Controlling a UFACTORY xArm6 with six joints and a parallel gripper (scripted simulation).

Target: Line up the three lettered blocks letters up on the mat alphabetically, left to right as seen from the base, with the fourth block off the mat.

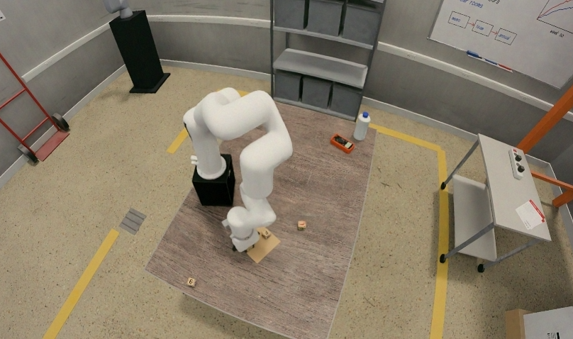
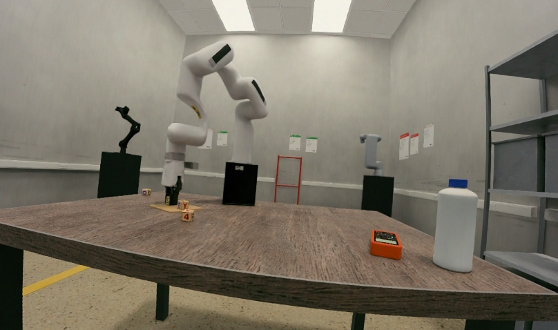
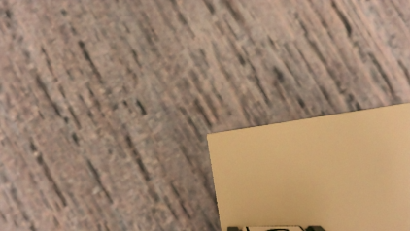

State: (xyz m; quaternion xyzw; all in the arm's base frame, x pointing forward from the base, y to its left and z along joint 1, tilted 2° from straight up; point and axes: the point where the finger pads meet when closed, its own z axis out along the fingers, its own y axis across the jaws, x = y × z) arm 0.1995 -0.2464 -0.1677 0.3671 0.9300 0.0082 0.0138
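The tan mat is 40 mm to the left of my hand, 30 mm ahead of it and 20 mm below it. The rest, counted from my hand: white bottle 740 mm to the left, 480 mm ahead, 60 mm above.
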